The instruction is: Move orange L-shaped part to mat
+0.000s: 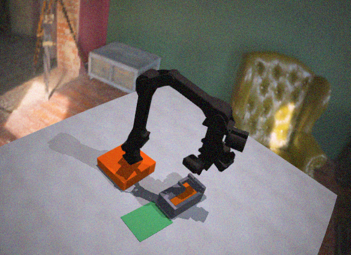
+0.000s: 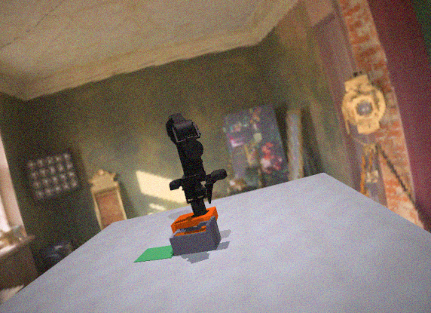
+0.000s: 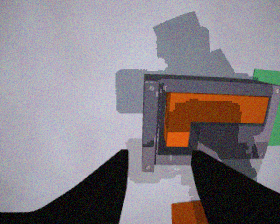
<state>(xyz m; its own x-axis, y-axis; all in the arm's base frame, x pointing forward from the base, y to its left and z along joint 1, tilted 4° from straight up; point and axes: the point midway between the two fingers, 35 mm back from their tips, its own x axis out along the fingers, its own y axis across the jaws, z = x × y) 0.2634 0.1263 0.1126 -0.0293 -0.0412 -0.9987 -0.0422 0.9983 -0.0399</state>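
Right now my gripper tip is 10 mm past the orange L-shaped part, 60 mm to the left of it and 100 mm above it. Round my gripper tip: green mat (220 mm to the right, 160 mm below).
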